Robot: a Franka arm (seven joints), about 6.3 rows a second.
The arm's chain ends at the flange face. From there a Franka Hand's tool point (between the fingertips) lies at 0.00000 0.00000 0.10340 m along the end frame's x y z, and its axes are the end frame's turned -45 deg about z.
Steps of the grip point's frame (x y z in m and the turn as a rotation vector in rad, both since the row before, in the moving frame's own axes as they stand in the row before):
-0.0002 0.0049 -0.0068 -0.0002 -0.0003 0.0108
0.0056 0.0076 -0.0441 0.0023 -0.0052 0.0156
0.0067 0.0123 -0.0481 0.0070 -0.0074 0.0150
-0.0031 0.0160 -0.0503 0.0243 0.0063 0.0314
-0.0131 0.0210 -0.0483 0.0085 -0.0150 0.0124
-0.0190 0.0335 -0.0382 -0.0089 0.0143 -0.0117
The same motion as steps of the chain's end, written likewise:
0.0033 0.0036 -0.0068 -0.0004 -0.0001 0.0108
0.0099 0.0012 -0.0441 -0.0021 -0.0053 0.0156
0.0145 0.0039 -0.0481 -0.0003 -0.0102 0.0150
0.0104 0.0158 -0.0503 0.0216 -0.0127 0.0314
0.0073 0.0236 -0.0483 -0.0046 -0.0166 0.0124
0.0086 0.0375 -0.0382 0.0038 0.0164 -0.0117

